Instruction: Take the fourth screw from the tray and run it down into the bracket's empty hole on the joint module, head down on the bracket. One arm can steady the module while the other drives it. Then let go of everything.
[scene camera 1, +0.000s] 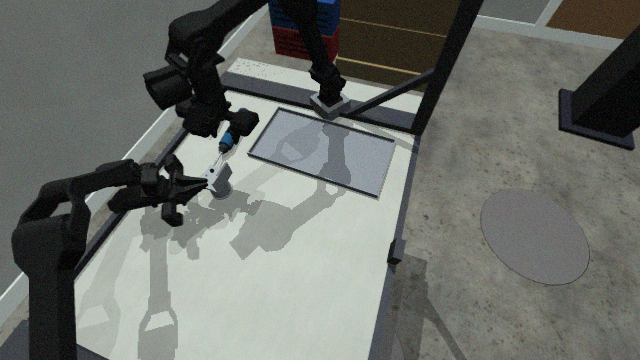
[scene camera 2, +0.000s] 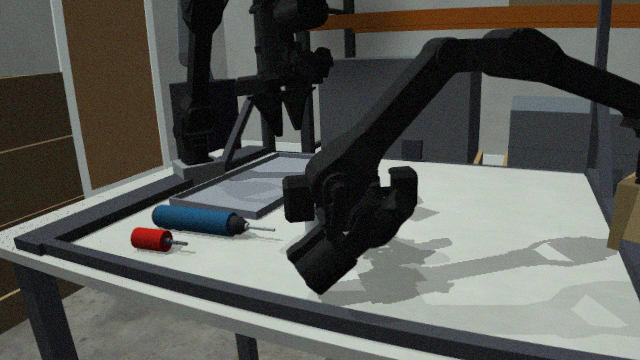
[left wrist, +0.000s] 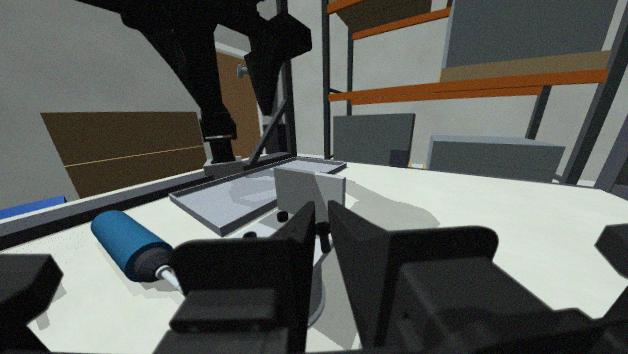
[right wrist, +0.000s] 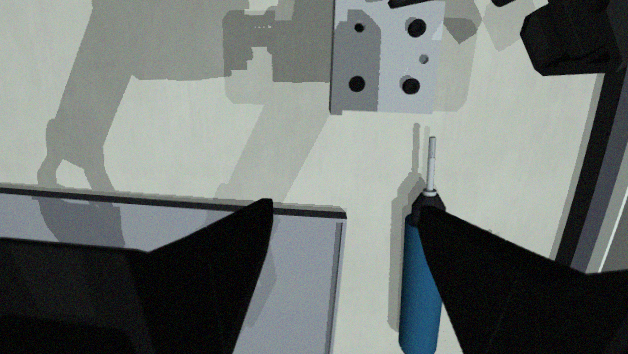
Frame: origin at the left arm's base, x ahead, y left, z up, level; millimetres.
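Seen in the pictures: left gripper, fingertip midpoint: (scene camera 1: 207, 182) (left wrist: 321, 207); right gripper, fingertip midpoint: (scene camera 1: 226, 140) (scene camera 2: 288, 133) (left wrist: 242, 115) (right wrist: 346, 212); right arm's base, origin of the base link: (scene camera 1: 330, 98) (scene camera 2: 197, 161) (left wrist: 223, 160).
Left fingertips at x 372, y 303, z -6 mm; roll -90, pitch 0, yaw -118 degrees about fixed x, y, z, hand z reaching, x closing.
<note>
Pixels of each thing's top centre, then the offset from my left fingertips to it. "spot": a spot on its surface instead.
- joint module, middle of its top: (left wrist: 284, 238) (scene camera 1: 214, 178) dy +21, dx +21, dz -31 mm
- upright plate, surface spot: (left wrist: 300, 187) spot: dy -3, dx +38, dz +1 mm
- empty hole, middle of its top: (right wrist: 358, 28) dy -3, dx +14, dz -35 mm
- black screw, middle of its top: (left wrist: 323, 224) dy +5, dx -11, dz -5 mm
- tray, middle of its top: (right wrist: 147, 295) (scene camera 2: 269, 175) (left wrist: 276, 174) (scene camera 1: 322, 145) dy -70, dx +339, dz -79 mm
- blue driver, middle of its top: (right wrist: 432, 271) (left wrist: 129, 233) (scene camera 2: 209, 210) (scene camera 1: 228, 132) dy +160, dx +148, dz -54 mm
- red tool, middle of its top: (scene camera 2: 160, 230) dy +250, dx +137, dz -61 mm
The joint module (scene camera 1: 221, 191) (left wrist: 318, 300) stands upright; its bracket (scene camera 1: 213, 175) (right wrist: 395, 60) has an upright plate (left wrist: 300, 187) along one side. Three black screw heads sit on the bracket; the empty hole (right wrist: 359, 27) shows as a smaller dark spot. My left gripper (scene camera 1: 206, 183) (left wrist: 321, 207) is shut on a black screw (left wrist: 324, 237), held head up at the bracket; whether it is over the hole I cannot tell. My right gripper (scene camera 2: 288, 132) (right wrist: 346, 212) is open and empty, above the table near the tray (scene camera 1: 315, 176) (scene camera 2: 215, 209) (left wrist: 200, 215) (right wrist: 310, 211). No screw shows in the tray.
A blue driver (scene camera 1: 227, 140) (scene camera 2: 192, 220) (left wrist: 117, 242) (right wrist: 421, 285) lies between the tray and the table edge, its silver bit toward the bracket. A red tool (scene camera 2: 150, 239) lies beside it. In scene camera 2 the left arm hides most of the module.
</note>
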